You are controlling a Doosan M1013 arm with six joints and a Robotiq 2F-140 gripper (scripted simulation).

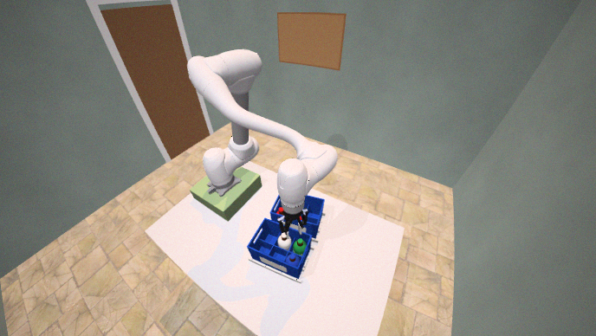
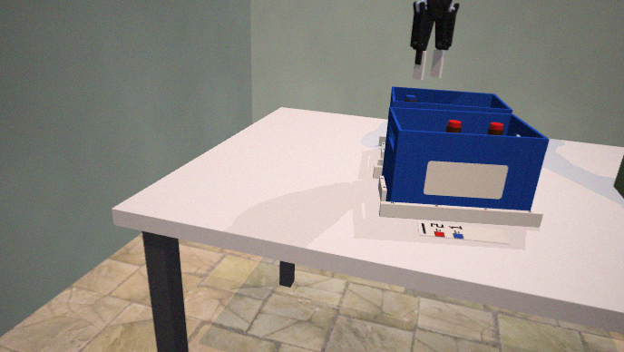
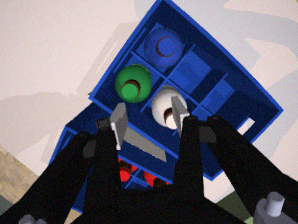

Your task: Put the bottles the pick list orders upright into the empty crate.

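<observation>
The blue bottle lies 170 mm below my hand, 70 mm to the right of it and 50 mm ahead of it. The rest, counted from my hand: white bottle (170 mm below, 60 mm behind, 10 mm to the right); red bottle (170 mm below, 140 mm to the left, 90 mm behind); green-label bottle (170 mm below, 30 mm ahead, 20 mm to the left).
</observation>
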